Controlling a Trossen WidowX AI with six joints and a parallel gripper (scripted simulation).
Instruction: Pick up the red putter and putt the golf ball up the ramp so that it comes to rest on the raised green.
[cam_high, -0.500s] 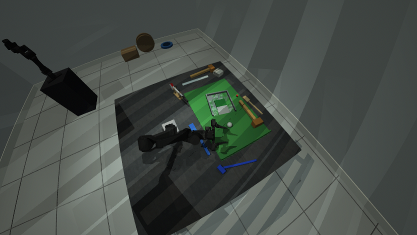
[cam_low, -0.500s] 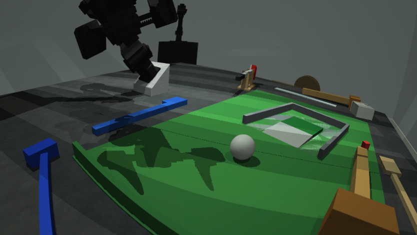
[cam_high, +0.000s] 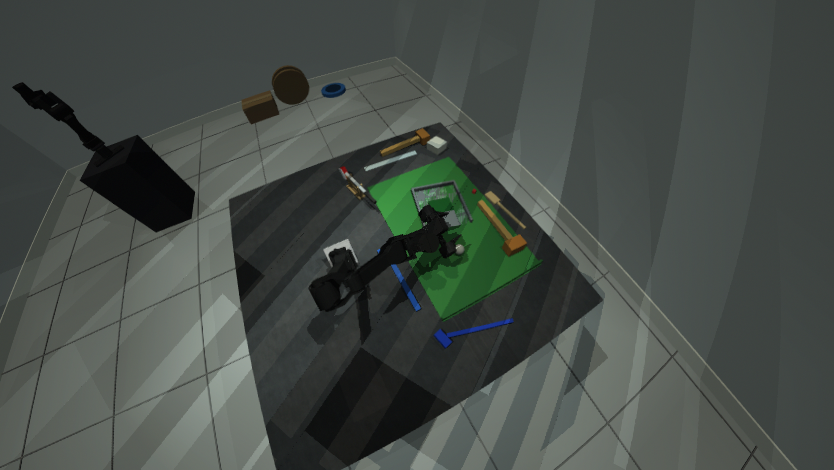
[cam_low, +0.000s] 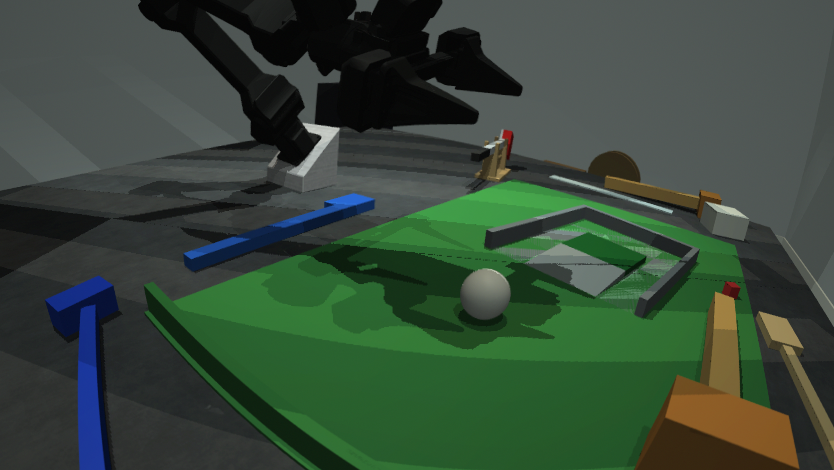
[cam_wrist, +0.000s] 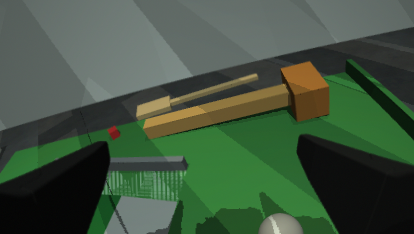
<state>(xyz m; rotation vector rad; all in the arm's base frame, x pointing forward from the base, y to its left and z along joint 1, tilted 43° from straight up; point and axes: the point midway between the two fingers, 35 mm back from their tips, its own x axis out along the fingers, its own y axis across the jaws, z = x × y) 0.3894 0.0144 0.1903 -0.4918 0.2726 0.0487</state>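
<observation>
The red putter lies 260 mm behind my gripper tip, 460 mm to the left of it and 120 mm below it. Round my gripper tip: white golf ball: 20 mm ahead, 30 mm to the right, 150 mm below; then green mat: 50 mm ahead, 120 mm to the left, 180 mm below; then red cube: 250 mm ahead, 220 mm to the left, 170 mm below.
</observation>
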